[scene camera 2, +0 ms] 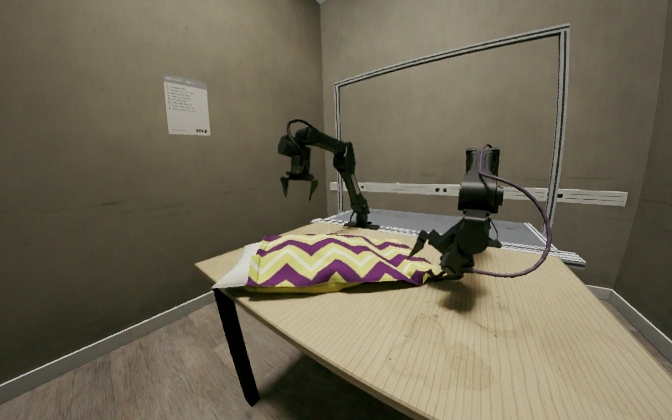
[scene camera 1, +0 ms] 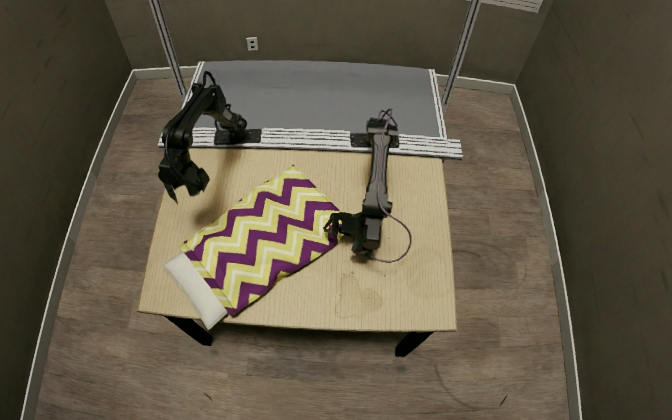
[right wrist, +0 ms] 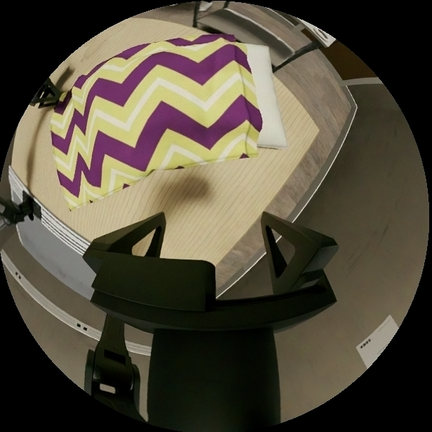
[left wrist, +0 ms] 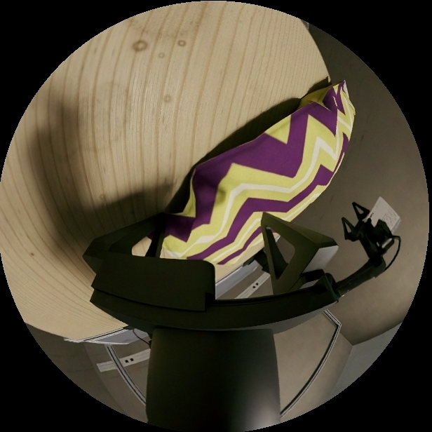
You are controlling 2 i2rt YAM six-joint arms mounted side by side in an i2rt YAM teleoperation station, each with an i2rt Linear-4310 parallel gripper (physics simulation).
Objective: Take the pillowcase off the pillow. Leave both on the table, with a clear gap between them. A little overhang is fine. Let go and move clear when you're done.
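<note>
The pillowcase (scene camera 1: 265,235) (scene camera 2: 320,265) (left wrist: 270,155) (right wrist: 165,100), with purple, yellow and white zigzags, lies over most of the pillow. The white pillow (scene camera 1: 194,289) (scene camera 2: 241,267) (right wrist: 270,100) sticks out of its open end, at the lower left in scene camera 1, slightly over the table edge. My left gripper (scene camera 1: 330,228) (scene camera 2: 426,265) (left wrist: 213,217) is open at the closed end, fingers wide apart with the bunched corner of the pillowcase between them. The lower finger is partly hidden in the scene views. My right gripper (scene camera 1: 184,197) (scene camera 2: 298,197) (right wrist: 213,216) is open and empty, high above the table's left side.
The wooden table (scene camera 1: 410,290) (scene camera 2: 530,325) carries a faint stain near its front. A white metal rail (scene camera 1: 305,137) runs along the back, with a grey surface (scene camera 1: 320,95) behind it. A purple cable (scene camera 1: 411,235) (scene camera 2: 549,240) loops beside my left wrist.
</note>
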